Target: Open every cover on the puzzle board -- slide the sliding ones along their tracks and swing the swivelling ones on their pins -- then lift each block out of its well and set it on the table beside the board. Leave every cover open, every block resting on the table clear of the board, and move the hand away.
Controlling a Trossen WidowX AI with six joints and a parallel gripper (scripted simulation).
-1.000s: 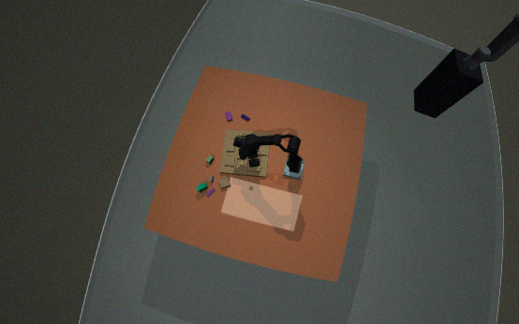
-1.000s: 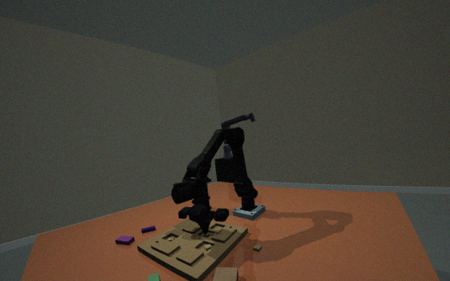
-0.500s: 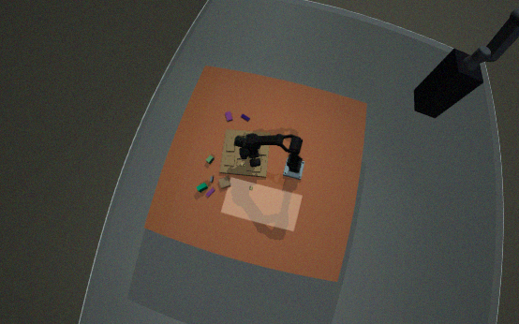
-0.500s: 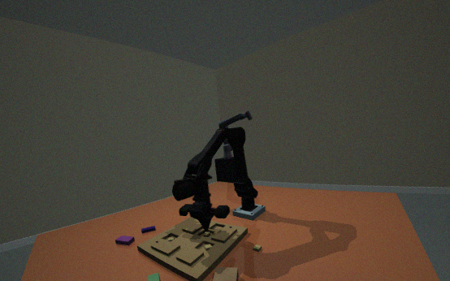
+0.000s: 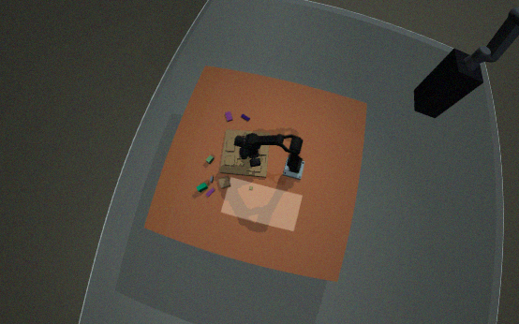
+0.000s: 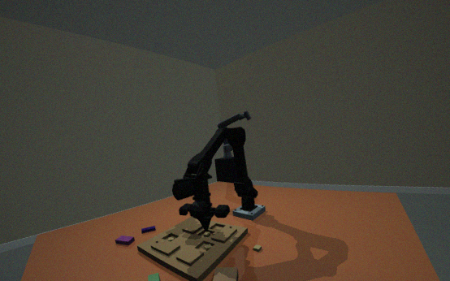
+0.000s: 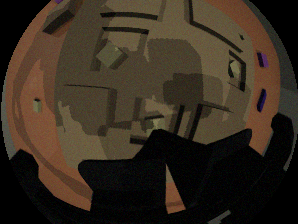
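My gripper tip is now 60 mm short of the tan puzzle board and 10 mm above it. The rest, counted from my gripper tip: dark purple block: 130 mm ahead, 260 mm to the right, 20 mm below.
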